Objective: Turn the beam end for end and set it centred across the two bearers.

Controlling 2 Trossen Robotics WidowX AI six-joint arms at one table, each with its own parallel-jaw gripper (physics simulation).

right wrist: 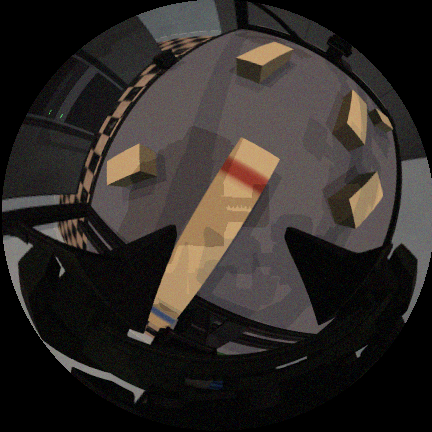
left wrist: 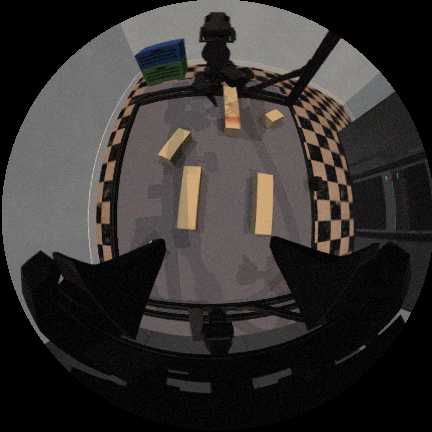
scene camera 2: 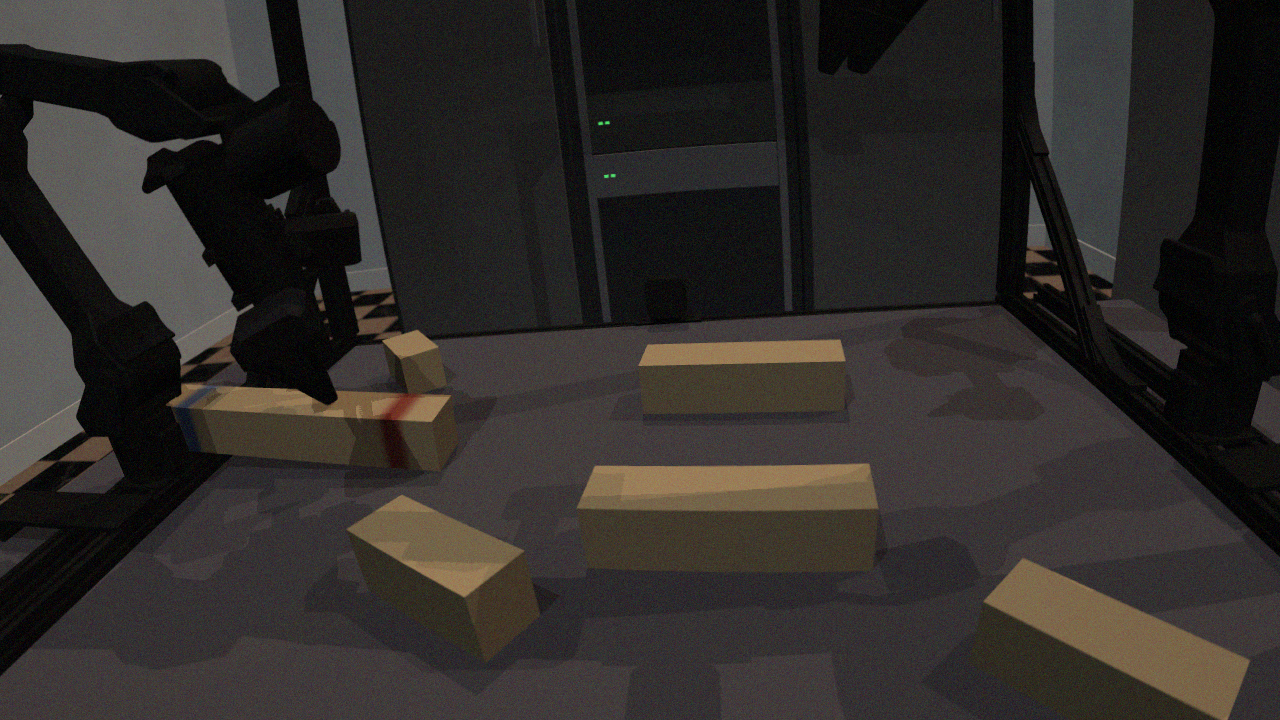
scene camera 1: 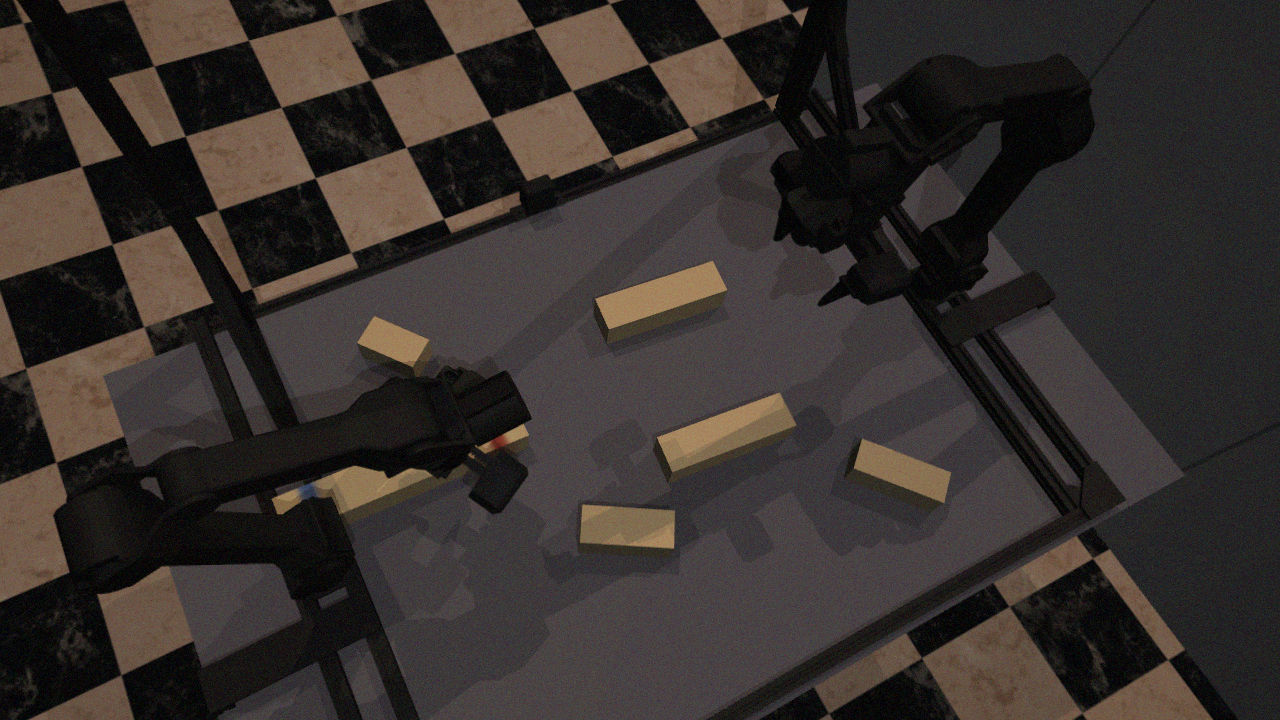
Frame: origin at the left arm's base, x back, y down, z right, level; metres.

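Seen in the pictures: left gripper, fingertip midpoint: (left wrist: 218, 243) (scene camera 2: 839, 72) (scene camera 1: 798, 272); right gripper, fingertip midpoint: (right wrist: 232, 231) (left wrist: 227, 101) (scene camera 2: 330, 375); left arm's base at its link origin: (left wrist: 216, 314) (scene camera 2: 1206, 424) (scene camera 1: 931, 284); right arm's base at its link origin: (right wrist: 195, 316) (left wrist: 214, 87) (scene camera 2: 159, 472) (scene camera 1: 320, 568).
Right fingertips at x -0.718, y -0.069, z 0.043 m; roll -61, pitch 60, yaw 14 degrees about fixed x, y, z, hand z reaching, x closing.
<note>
Offsets run from my right fingertips to a thing's top centre. "spot": to the spot under its first point.
The long pale beam {dy +0.017, dx -0.064, dz +0.017 m} (scene camera 1: 384, 485) (scene camera 2: 295, 431) (left wrist: 231, 106) (right wrist: 205, 235) lies level and low at the picture's left, off the bearers. Its red-banded end points toward them, its blue-banded end toward the right arm's base. The far bearer {dy +0.041, dx +0.340, dz +0.098 m} (scene camera 1: 660, 300) (scene camera 2: 742, 386) (left wrist: 263, 204) (right wrist: 262, 61) and the near bearer {dy +0.041, dx +0.321, dz -0.116 m} (scene camera 1: 725, 434) (scene camera 2: 729, 530) (left wrist: 190, 197) (right wrist: 352, 120) stand roughly parallel. My right gripper (right wrist: 232, 231) is open over the beam's middle, holding nothing; scene camera 1 partly hides its fingers. My left gripper (scene camera 1: 801, 268) (left wrist: 218, 243) is open and empty, high at the right.
Short loose blocks lie around: one behind the beam {dy +0.044, dx -0.013, dz +0.188 m} (scene camera 1: 393, 342) (scene camera 2: 414, 360) (left wrist: 273, 118) (right wrist: 131, 166), one in front {spot: dy +0.039, dx +0.143, dz -0.171 m} (scene camera 1: 626, 528) (scene camera 2: 438, 573) (left wrist: 175, 146) (right wrist: 356, 201), and one at right (scene camera 1: 899, 472) (scene camera 2: 1114, 640). Dark frame rails edge the table.
</note>
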